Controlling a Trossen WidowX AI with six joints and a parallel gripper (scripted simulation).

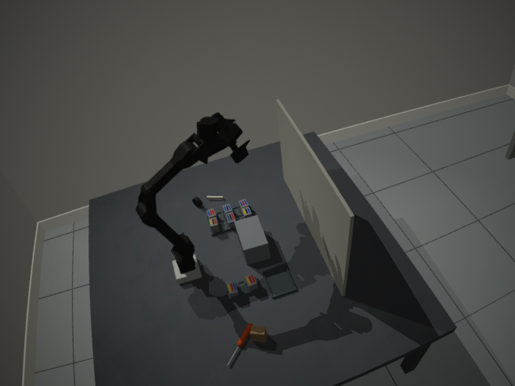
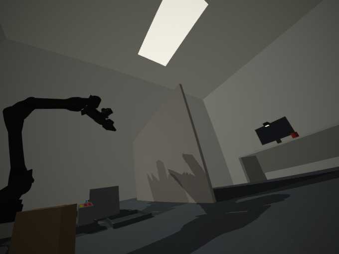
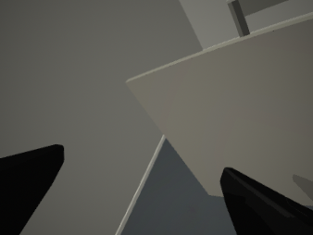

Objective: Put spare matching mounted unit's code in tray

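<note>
Right now the grey spare block is 43 cm below my gripper tip, 19 cm behind it and 1 cm to the left of it. Round my gripper tip: grey mounted unit (42 cm below, 15 cm to the right, 7 cm behind); shallow dark tray (47 cm below, 36 cm to the right, 4 cm behind); upright panel (25 cm below, 18 cm to the right, 18 cm ahead).
</note>
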